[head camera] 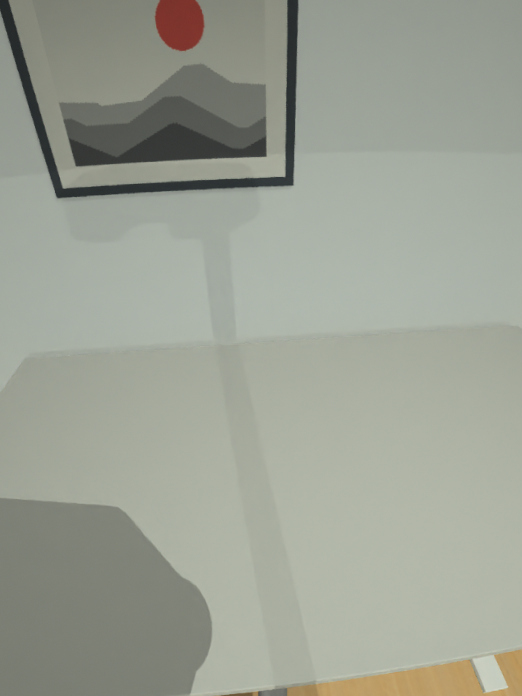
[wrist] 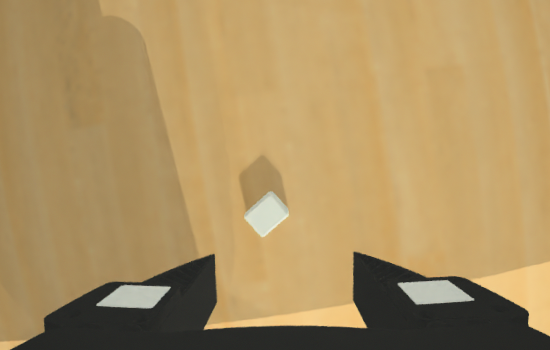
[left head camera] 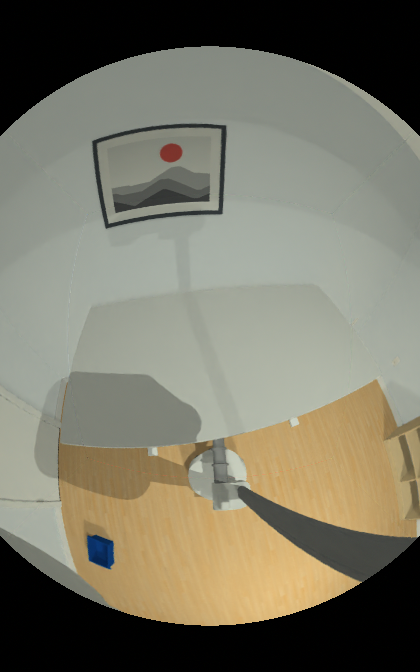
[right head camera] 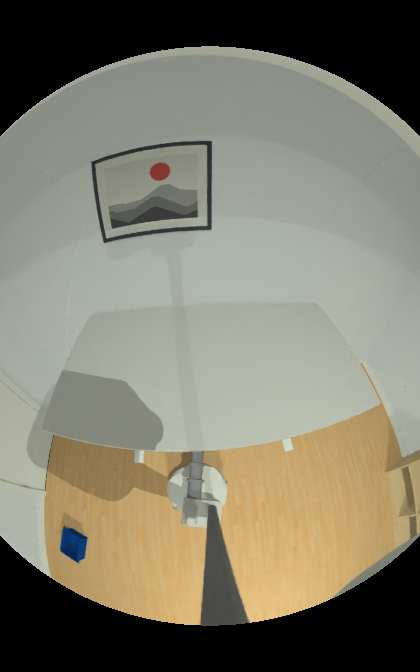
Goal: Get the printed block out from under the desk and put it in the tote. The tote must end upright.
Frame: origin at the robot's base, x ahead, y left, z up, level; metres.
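Where they show: gripper, between the fingertips: (wrist: 284, 277).
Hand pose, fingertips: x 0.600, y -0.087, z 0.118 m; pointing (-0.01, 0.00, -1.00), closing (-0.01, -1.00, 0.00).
After its pixels a point has its place.
A small pale block (wrist: 266, 214) {x 0.612, y -0.072, z -0.005 m} lies on the wood floor in the wrist view, turned at an angle, its shadow reaching up from it. My gripper (wrist: 284, 277) {x 0.600, y -0.087, z 0.118 m} is open and empty; the block lies beyond its fingertips, slightly left of their midline, not touched. In the head views the gripper is hidden by the desk (head camera: 365, 449) {x 0.565, y -0.183, z 0.922 m} (left head camera: 275, 350) (right head camera: 275, 360); the block does not show there. The blue tote (left head camera: 100, 551) (right head camera: 73, 544) stands upright on the floor at the lower left, its open top visible.
My arm (left head camera: 219, 457) (right head camera: 197, 470) reaches under the desk's front edge. White desk feet show at the left (left head camera: 153, 451) (right head camera: 139, 456) and right (head camera: 489, 672) (left head camera: 294, 422) (right head camera: 287, 444). A wooden shelf unit (left head camera: 406, 433) (right head camera: 407, 462) stands at the far right.
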